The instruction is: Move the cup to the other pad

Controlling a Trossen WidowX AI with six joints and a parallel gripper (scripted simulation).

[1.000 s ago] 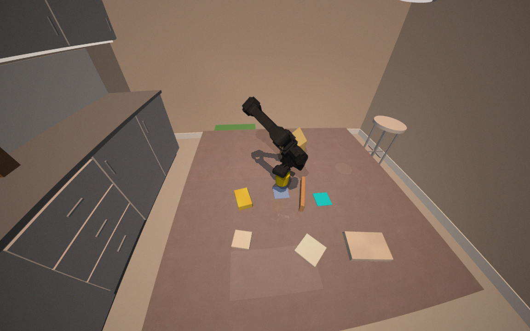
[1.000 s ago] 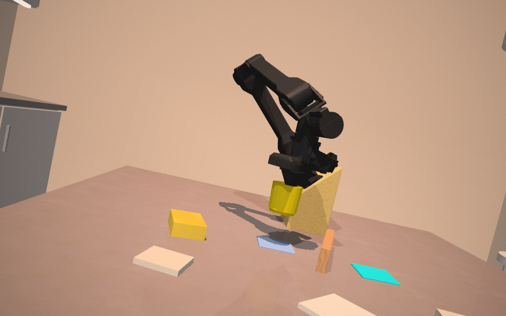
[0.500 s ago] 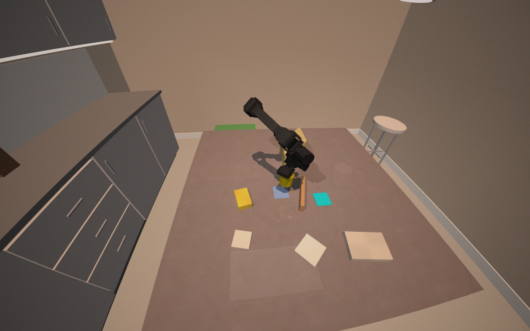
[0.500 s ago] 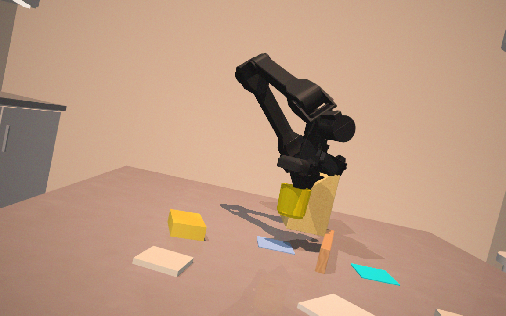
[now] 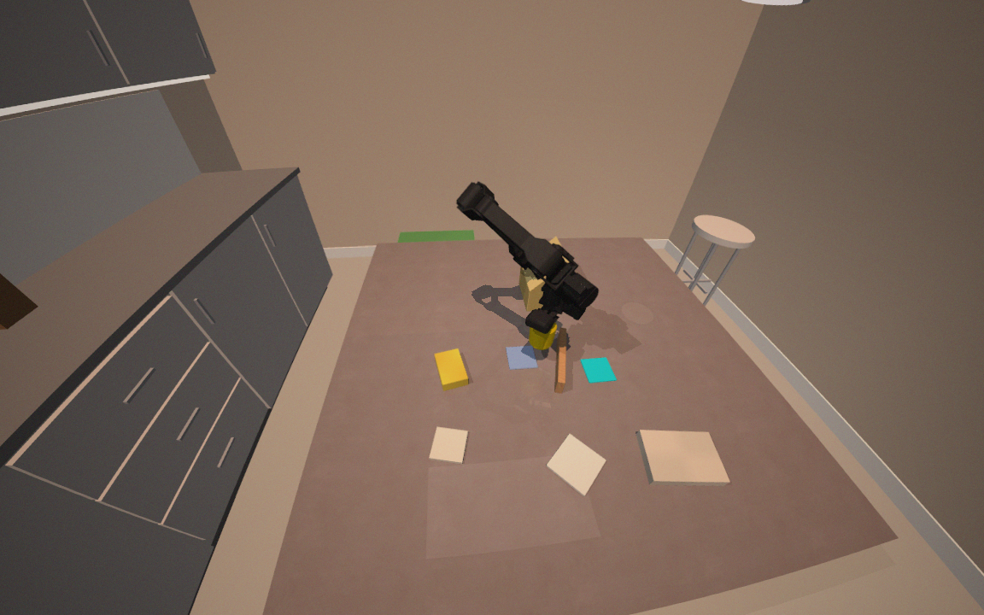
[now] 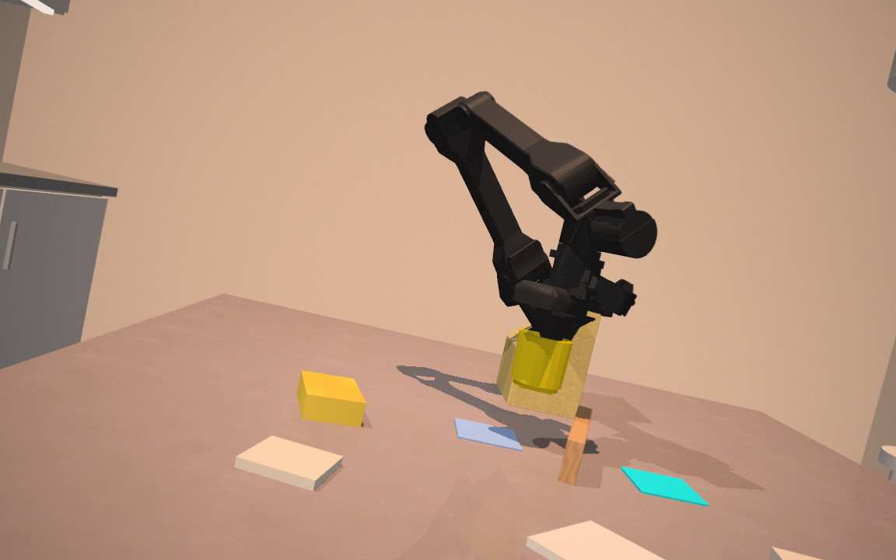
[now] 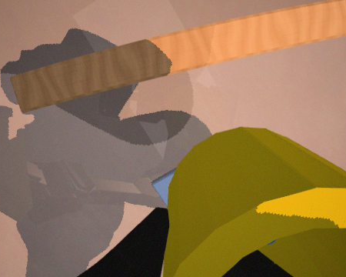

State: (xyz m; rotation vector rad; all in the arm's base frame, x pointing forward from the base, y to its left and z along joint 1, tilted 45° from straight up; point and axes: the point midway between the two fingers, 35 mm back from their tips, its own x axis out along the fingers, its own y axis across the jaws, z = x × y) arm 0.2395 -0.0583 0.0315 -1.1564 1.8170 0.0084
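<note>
Right now the cyan pad is 150 mm to the left of my gripper tip, 120 mm below it and 90 mm ahead of it. The rest, counted from my gripper tip: blue marble 40 mm to the right, 20 mm below, 20 mm ahead; then yellow cup 20 mm to the right, 20 mm ahead; then purple marble 40 mm to the right, 20 mm below, 10 mm ahead.
</note>
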